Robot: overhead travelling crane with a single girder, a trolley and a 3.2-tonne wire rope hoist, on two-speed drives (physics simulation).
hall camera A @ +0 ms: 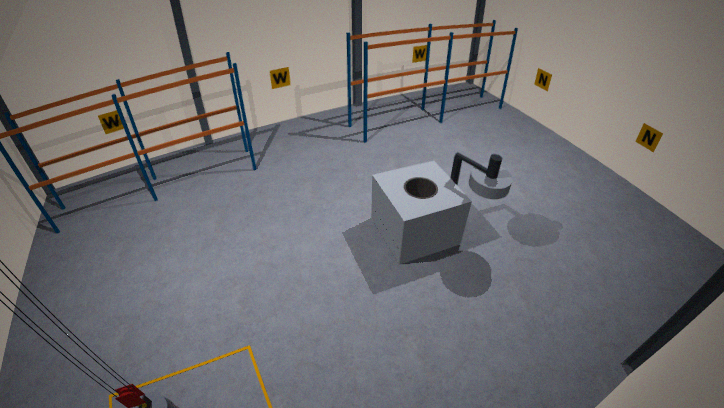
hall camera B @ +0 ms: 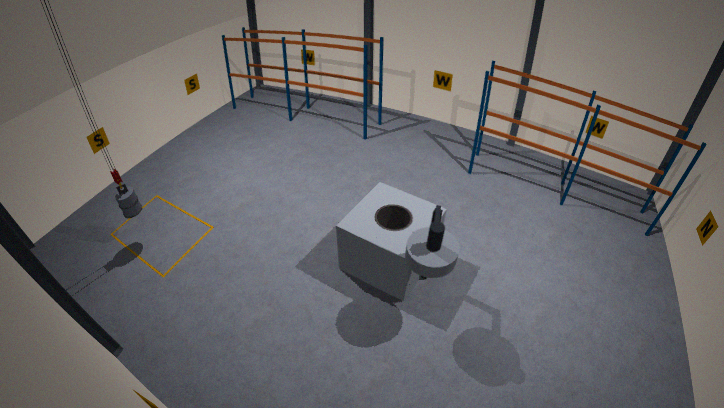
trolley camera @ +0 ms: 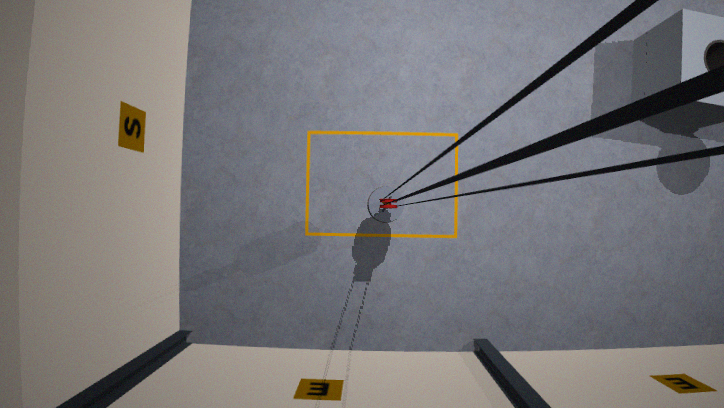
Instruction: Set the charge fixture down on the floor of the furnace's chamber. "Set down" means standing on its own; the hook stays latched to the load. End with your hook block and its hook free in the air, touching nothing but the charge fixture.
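The charge fixture (hall camera B: 128,203) (trolley camera: 374,203), a grey drum-like stack, hangs upright in the air in hall camera B, its shadow apart from it on the floor. My red hook block (hall camera A: 130,395) (hall camera B: 117,177) (trolley camera: 388,203) is above it, and my hook (hall camera B: 121,188) is shut on its top. In hall camera A the fixture is mostly cut off by the lower edge. The furnace (hall camera A: 435,238) (hall camera B: 372,261) (trolley camera: 657,55) is a pale grey block with a round dark chamber opening (hall camera A: 421,188) (hall camera B: 393,217) (trolley camera: 716,54) in its top. The chamber floor is hidden.
The round furnace lid (hall camera A: 489,187) (hall camera B: 431,263) is held beside the furnace on a black swing arm (hall camera A: 472,162). A yellow outlined rectangle (hall camera A: 195,367) (hall camera B: 184,211) (trolley camera: 382,133) is marked below the load. Blue and orange racks (hall camera A: 365,96) (hall camera B: 365,96) stand along the W wall.
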